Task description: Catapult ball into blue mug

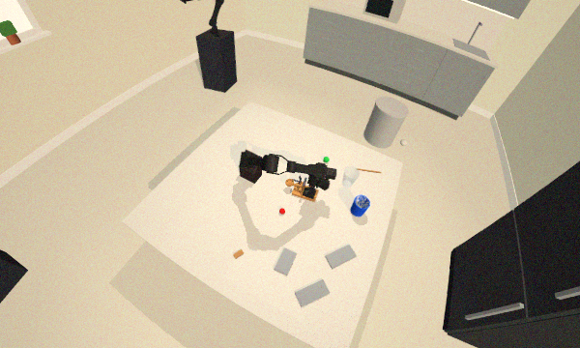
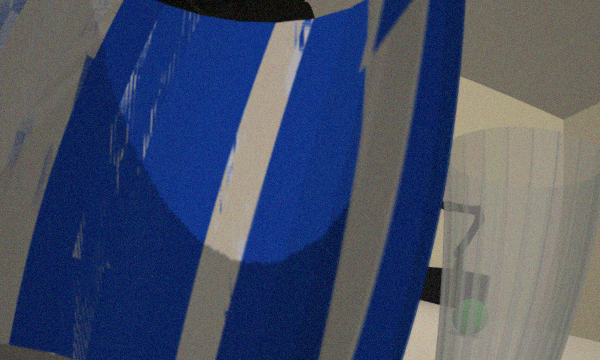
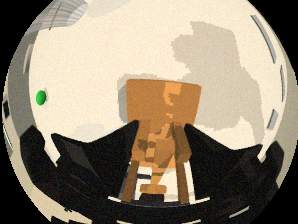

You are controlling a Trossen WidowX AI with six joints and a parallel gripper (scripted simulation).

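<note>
My gripper tip is 17 cm to the left of the red ball, 11 cm past it and 2 cm above it. The rest, counted from my gripper tip: clear glass (20 cm ahead, 16 cm to the left); blue striped mug (29 cm ahead, 1 cm to the right); wooden catapult (6 cm behind, 2 cm to the left, 2 cm above).
</note>
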